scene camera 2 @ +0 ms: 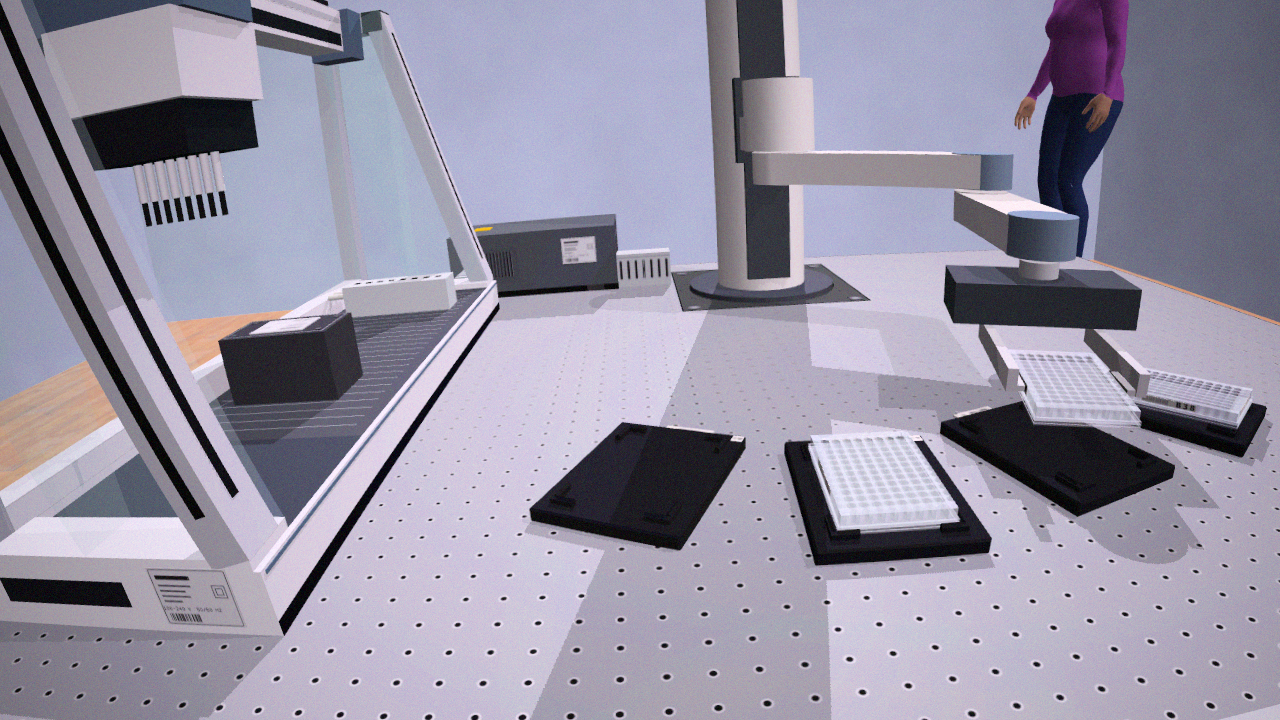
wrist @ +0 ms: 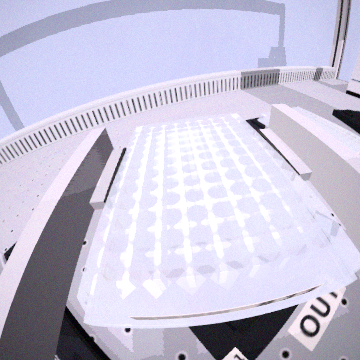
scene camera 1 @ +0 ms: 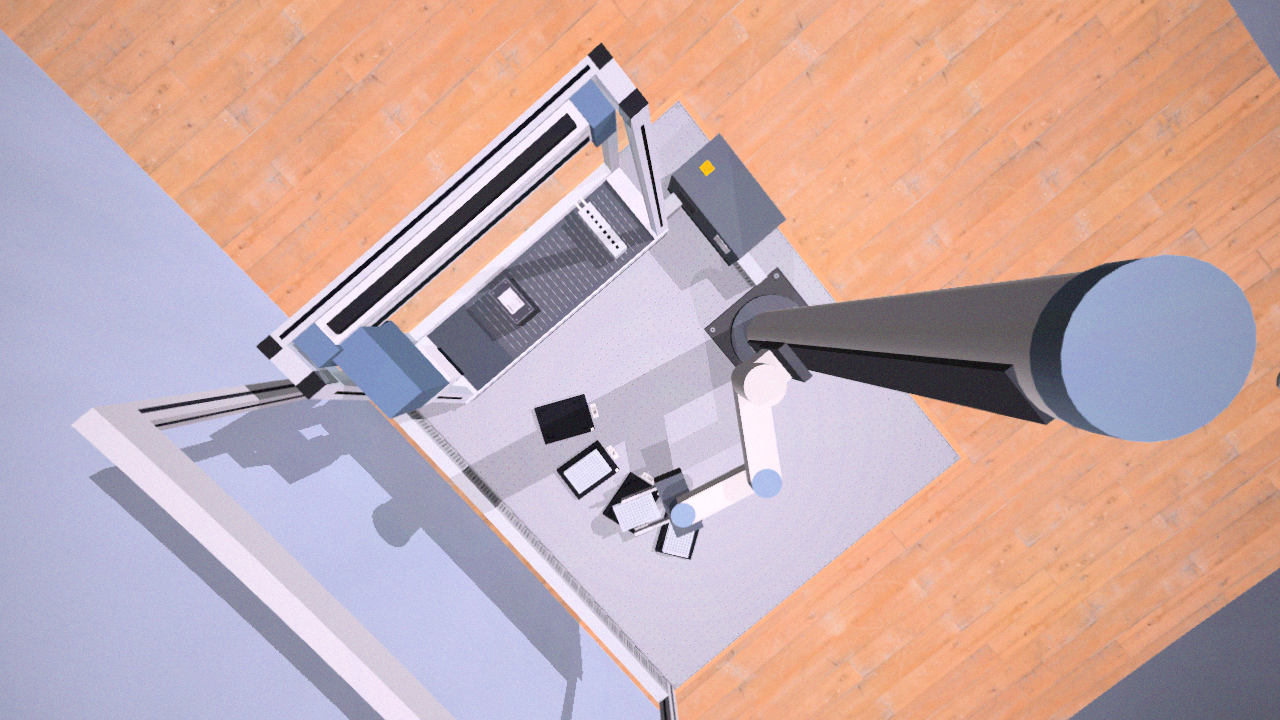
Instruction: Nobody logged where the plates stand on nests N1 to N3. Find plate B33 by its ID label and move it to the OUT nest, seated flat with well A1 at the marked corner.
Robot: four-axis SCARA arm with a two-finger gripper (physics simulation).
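Where they show: gripper, fingertip midpoint: (scene camera 2: pixel 1078 383) (wrist: pixel 190 127) (scene camera 1: pixel 628 517); arm's base, link origin: (scene camera 2: pixel 761 291).
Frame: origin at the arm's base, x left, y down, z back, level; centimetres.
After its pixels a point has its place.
Observation:
My gripper (scene camera 2: pixel 1076 383) @(x 13.4, y -8.6, z -70.6 cm) (wrist: pixel 190 127) @(x 13.4, y -8.6, z -70.6 cm) is shut on a clear well plate (scene camera 1: pixel 637 508) @(x 13.4, y -8.0, z -66.9 cm) (scene camera 2: pixel 1069 394) @(x 12.4, y -7.9, z -70.9 cm) (wrist: pixel 200 220) @(x 15.7, y -8.2, z -64.8 cm), held by its long sides above a black nest (scene camera 2: pixel 1056 461) @(x 11.5, y -2.5, z -71.9 cm) (wrist: pixel 242 332) @(x 15.4, y -2.9, z -61.1 cm). The plate looks level and is apart from the nest. Its ID is not readable. A label reading OU, partly hidden, lies beside this nest in the wrist view. Another plate (scene camera 1: pixel 678 540) @(x 31.7, y -4.0, z -65.0 cm) (scene camera 2: pixel 1194 394) @(x 31.0, y -4.2, z -65.9 cm) sits on the far right nest (scene camera 2: pixel 1239 438) @(x 31.1, y -2.5, z -72.1 cm); its small label is unclear. A third plate (scene camera 1: pixel 588 471) @(x -4.4, y -3.5, z -72.1 cm) (scene camera 2: pixel 881 479) @(x -4.7, y -3.9, z -74.0 cm) sits on the middle nest (scene camera 2: pixel 971 544) @(x -0.6, y -2.2, z -80.9 cm). The leftmost nest (scene camera 1: pixel 564 419) @(x -21.9, y -2.4, z -67.1 cm) (scene camera 2: pixel 640 488) @(x -22.3, y -2.5, z -70.0 cm) bears no plate.
The liquid handler's frame (scene camera 2: pixel 107 268) @(x -50.5, y -24.9, z -83.5 cm) rises at the left, with a dark block (scene camera 2: pixel 290 358) @(x -55.7, y -10.8, z -56.5 cm) and a white rack (scene camera 2: pixel 398 295) @(x -55.9, y -8.8, z -22.7 cm) on its deck. A grey instrument (scene camera 1: pixel 726 201) @(x -39.7, y -12.8, z 10.6 cm) (scene camera 2: pixel 554 255) @(x -35.9, y -8.1, z 3.5 cm) stands near the arm's column (scene camera 2: pixel 760 232) @(x -1.4, y -11.7, z -7.7 cm). A person (scene camera 2: pixel 1078 98) stands behind the bench.

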